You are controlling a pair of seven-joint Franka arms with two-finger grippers.
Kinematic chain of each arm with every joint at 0, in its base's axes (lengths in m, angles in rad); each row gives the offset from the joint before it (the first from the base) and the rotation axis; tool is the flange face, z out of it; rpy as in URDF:
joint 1: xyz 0 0 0.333 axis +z
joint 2: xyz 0 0 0 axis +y
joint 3: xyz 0 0 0.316 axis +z
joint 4: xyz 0.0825 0 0 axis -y
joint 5: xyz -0.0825 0 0.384 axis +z
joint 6: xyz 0 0 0 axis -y
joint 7: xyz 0.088 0 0 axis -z
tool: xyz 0 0 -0.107 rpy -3.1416 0 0
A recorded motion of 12 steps. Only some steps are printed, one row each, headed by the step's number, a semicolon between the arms.
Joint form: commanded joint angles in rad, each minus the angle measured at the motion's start. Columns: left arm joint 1, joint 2, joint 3, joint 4, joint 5, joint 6, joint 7; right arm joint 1, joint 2, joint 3, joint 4, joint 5, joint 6, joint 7.
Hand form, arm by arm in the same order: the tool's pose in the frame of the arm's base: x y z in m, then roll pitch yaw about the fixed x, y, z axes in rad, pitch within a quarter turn. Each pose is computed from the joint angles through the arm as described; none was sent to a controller.
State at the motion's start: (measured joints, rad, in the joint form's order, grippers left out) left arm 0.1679 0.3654 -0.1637 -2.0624 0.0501 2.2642 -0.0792; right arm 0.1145 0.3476 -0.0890 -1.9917 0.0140 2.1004 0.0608
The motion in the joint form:
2: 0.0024 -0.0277 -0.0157 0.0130 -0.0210 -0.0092 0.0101; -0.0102 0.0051 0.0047 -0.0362 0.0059 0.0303 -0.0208
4: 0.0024 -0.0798 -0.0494 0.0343 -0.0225 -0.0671 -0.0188; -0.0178 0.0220 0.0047 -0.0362 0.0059 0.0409 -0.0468
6: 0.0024 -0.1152 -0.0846 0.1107 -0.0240 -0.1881 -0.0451; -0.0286 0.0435 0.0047 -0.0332 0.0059 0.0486 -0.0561
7: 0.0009 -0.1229 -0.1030 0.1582 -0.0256 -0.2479 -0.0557; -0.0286 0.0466 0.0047 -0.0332 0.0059 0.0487 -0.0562
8: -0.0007 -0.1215 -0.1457 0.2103 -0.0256 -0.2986 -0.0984; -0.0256 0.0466 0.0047 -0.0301 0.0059 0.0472 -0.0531
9: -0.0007 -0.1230 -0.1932 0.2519 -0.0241 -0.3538 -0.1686; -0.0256 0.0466 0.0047 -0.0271 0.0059 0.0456 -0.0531
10: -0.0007 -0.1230 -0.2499 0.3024 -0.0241 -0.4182 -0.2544; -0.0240 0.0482 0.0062 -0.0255 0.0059 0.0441 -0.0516
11: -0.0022 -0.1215 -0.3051 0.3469 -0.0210 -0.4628 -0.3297; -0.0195 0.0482 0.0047 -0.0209 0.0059 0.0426 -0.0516
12: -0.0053 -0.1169 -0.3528 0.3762 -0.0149 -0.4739 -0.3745; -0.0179 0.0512 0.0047 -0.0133 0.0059 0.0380 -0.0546
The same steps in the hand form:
2: 0.5792 -0.0027 0.2659 3.1110 0.1284 0.0444; 0.5699 0.0130 0.2551 3.1156 0.2476 -0.0344
4: 0.5816 -0.0210 0.3010 3.1131 0.1128 0.0413; 0.5699 0.0085 0.2461 3.1205 0.2543 -0.0154
6: 0.5894 -0.0395 0.3458 3.1166 0.1216 0.0346; 0.5700 0.0022 0.2355 3.1207 0.2652 -0.0169
7: 0.5939 -0.0502 0.3673 3.1154 0.1260 0.0270; 0.5698 0.0022 0.2337 3.1204 0.2682 -0.0169
8: 0.5981 -0.0747 0.3875 3.1108 0.1257 0.0269; 0.5707 0.0040 0.2348 3.1197 0.2665 -0.0170
9: 0.5970 -0.1006 0.4051 3.1135 0.1378 0.0502; 0.5715 0.0040 0.2358 3.1197 0.2651 -0.0170
10: 0.5936 -0.1311 0.4263 3.1168 0.1520 0.0807; 0.5717 0.0058 0.2354 3.1198 0.2667 -0.0154
11: 0.5890 -0.1610 0.4457 3.1180 0.1532 0.1002; 0.5732 0.0076 0.2371 3.1193 0.2635 -0.0123
12: 0.5848 -0.1877 0.4589 3.1106 0.1391 0.0944; 0.5750 0.0086 0.2379 3.1199 0.2636 -0.0075

